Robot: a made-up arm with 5 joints.
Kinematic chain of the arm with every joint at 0, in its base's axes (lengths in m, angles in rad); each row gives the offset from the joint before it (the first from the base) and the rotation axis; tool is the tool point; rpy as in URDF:
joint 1: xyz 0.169 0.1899 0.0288 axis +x
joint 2: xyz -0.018 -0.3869 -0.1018 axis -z
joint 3: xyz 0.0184 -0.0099 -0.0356 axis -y
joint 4: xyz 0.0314 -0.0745 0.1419 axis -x
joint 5: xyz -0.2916 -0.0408 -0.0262 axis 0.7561 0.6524 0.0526
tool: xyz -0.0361 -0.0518 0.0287 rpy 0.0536 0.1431 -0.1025
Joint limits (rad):
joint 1: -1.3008..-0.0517
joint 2: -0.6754..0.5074
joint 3: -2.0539..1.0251
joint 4: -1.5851..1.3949
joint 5: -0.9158..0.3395
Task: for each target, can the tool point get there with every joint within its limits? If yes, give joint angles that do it. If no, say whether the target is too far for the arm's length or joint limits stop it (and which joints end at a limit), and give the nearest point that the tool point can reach.
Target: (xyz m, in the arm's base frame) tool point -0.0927 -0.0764 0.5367
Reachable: yes | joints -0.9268 -0.1802 -0.0571 0.9050 -0.2926
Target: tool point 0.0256 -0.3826 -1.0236
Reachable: no: too far | nearest point -0.0052 -0.3779 -0.3126 | short by 0.712 m
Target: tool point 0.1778 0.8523 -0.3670
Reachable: no: joint limits stop it (at a limit: joint 1, joint 2, joint 4) | nearest point 0.4194 0.2539 0.3476 | short by 0.963 m
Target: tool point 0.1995 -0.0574 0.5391
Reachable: yes | joints -0.7937 -0.0653 -1.3312 -0.6681 -0.3826
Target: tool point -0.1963 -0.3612 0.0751
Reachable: yes | joints -0.4355 0.0232 0.7165 0.7117 -0.5273
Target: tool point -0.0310 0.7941 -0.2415
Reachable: no: joint limits stop it (at a limit: joint 1, joint 2, joint 4) | nearest point -0.0970 0.2374 0.4099 | short by 0.859 m
